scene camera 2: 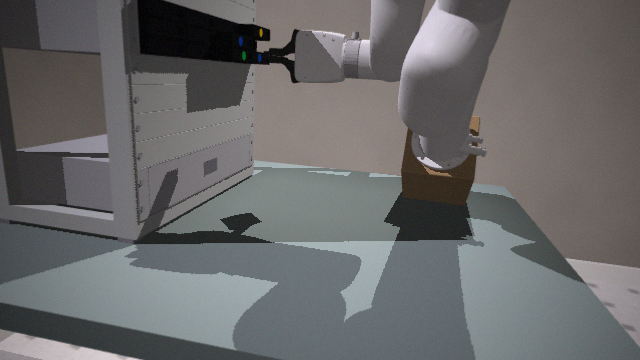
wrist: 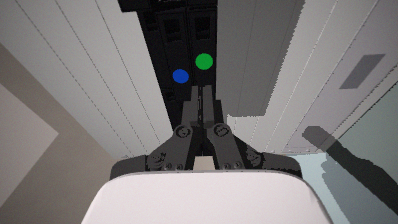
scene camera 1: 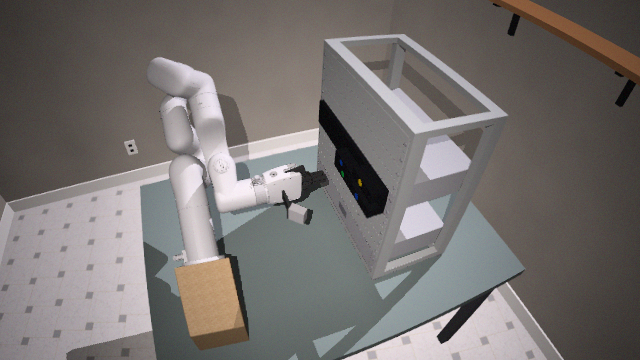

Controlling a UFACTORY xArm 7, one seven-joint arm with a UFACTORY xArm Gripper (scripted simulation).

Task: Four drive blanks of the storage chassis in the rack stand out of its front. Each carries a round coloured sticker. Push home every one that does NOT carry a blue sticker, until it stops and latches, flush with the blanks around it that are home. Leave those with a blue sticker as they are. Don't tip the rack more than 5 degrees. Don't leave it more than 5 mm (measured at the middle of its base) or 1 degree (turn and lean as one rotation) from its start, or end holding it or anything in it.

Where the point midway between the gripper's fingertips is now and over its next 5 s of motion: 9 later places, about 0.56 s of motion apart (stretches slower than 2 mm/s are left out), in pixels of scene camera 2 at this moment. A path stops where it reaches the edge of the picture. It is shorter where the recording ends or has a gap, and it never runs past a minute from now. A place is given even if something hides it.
My gripper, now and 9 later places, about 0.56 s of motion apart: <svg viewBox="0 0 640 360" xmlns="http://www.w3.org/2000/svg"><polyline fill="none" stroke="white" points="265,55 255,57 245,57 241,57 236,56 232,56 231,56 229,56 233,56 263,58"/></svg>
